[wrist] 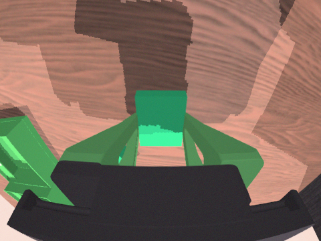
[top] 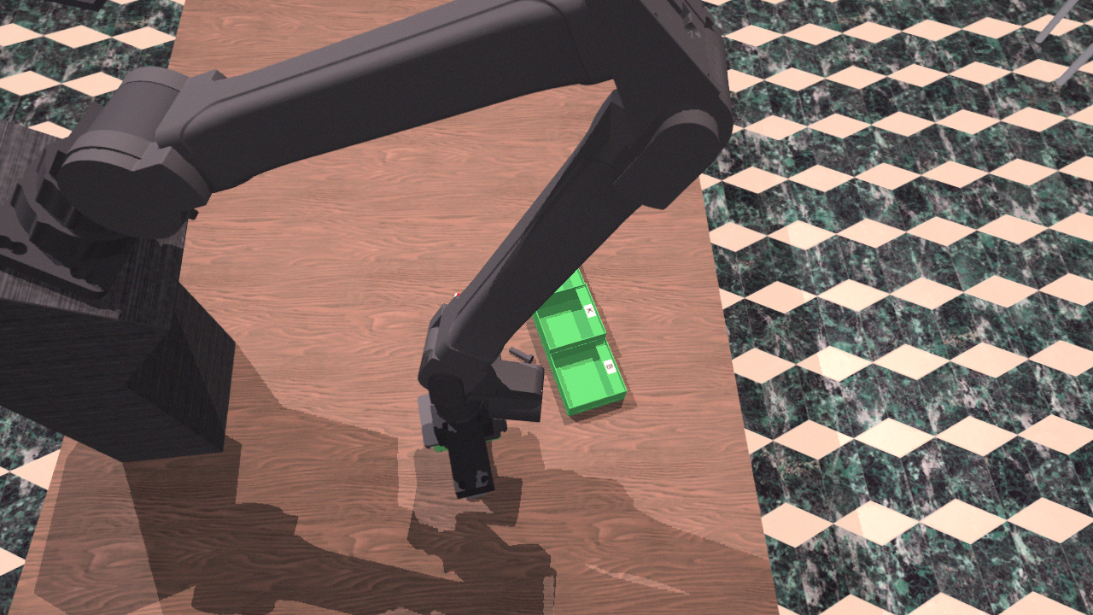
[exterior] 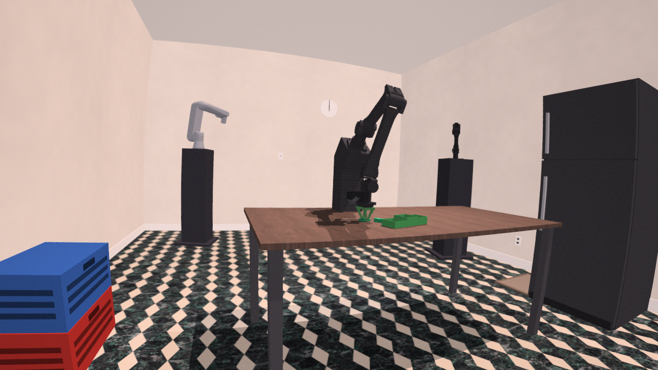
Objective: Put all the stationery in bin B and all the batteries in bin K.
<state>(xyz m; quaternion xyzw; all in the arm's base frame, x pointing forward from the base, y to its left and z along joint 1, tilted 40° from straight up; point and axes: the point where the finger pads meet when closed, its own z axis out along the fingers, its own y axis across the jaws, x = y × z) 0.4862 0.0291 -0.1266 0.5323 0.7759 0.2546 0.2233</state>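
Right now my hand is 50 mm past the red cylindrical battery and 200 mm to the right of it. The rest, counted from my hand: green 9V battery: 30 mm ahead, 80 mm to the left; then black nut: 20 mm behind, 100 mm to the left, 10 mm below; then flat green pad: right at my hand.
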